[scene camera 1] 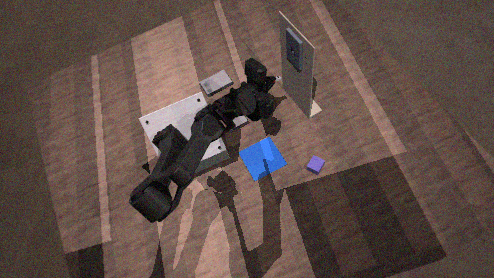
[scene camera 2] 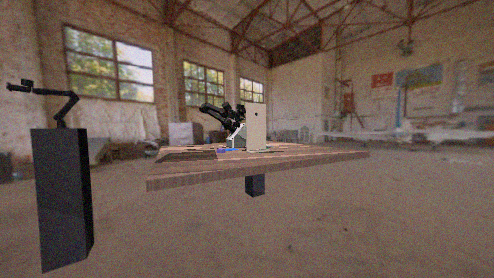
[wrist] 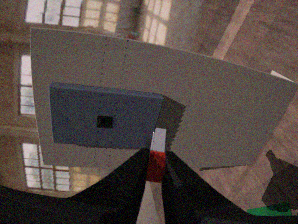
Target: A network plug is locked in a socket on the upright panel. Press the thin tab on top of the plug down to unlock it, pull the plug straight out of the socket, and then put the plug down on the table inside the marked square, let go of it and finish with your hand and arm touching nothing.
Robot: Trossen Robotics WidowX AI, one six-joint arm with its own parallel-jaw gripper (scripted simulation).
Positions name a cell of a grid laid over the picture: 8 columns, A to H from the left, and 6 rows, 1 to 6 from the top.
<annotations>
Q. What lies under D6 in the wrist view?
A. My gripper.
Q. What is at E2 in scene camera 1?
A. My gripper.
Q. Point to a grey panel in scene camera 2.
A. At E3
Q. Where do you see a plug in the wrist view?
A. E5
</annotations>
